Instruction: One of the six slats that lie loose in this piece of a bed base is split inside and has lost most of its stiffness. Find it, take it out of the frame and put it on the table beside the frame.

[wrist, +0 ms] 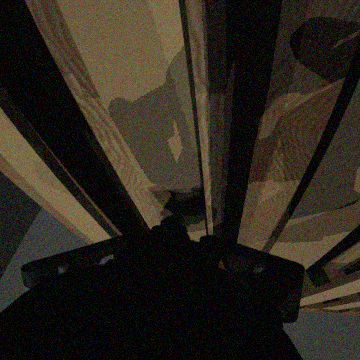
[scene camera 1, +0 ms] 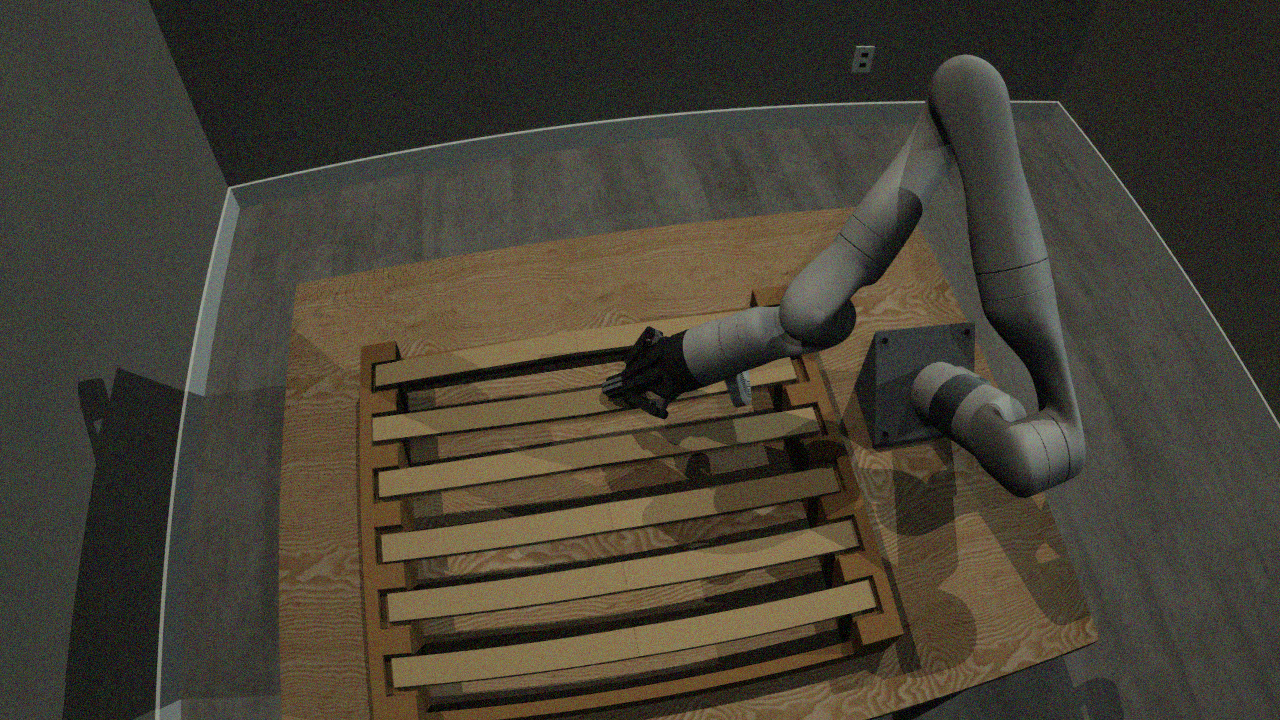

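Note:
Six pale slats lie across the brown wooden frame, their ends in its notches. From back to front they are the first, second, third, fourth, fifth and sixth. No split shows on their upper faces. My gripper is shut and empty. Its fingertips are at the second slat, near the middle of its length; whether they touch it is hard to tell. The gripper and wrist hide parts of the first and second slats.
The wooden table extends behind the frame and to both sides. The arm's grey base mount stands to the right of the frame. The forearm passes over the right part of the back slats. Arm shadows fall across several slats and the table.

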